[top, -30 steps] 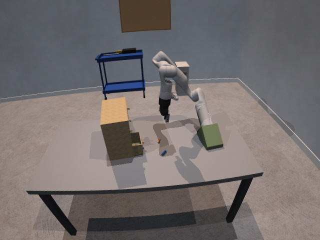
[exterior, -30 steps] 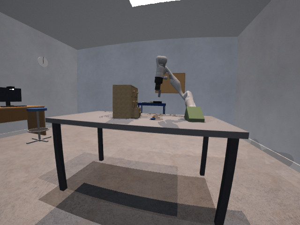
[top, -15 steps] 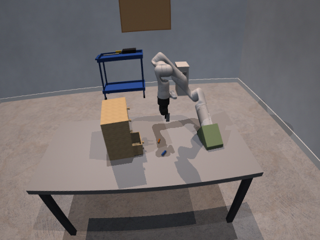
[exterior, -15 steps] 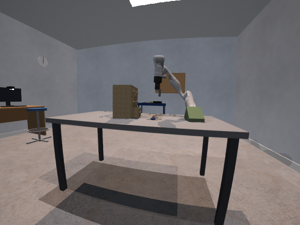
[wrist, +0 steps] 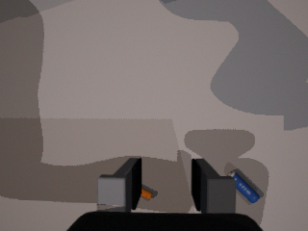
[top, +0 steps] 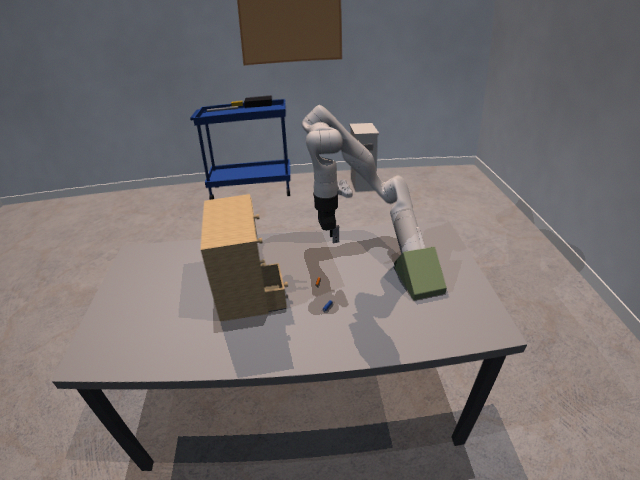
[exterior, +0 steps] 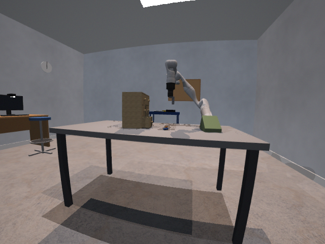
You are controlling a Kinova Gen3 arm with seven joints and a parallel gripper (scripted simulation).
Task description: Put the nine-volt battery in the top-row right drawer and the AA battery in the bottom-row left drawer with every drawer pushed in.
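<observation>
The blue cylindrical battery is 220 mm below my hand, 110 mm to the left of it and 30 mm ahead of it. Also, from my hand: orange nine-volt battery: 350 mm ahead, 50 mm to the right, 10 mm below; then orange AA battery: 220 mm below, 60 mm ahead, 30 mm to the right.
</observation>
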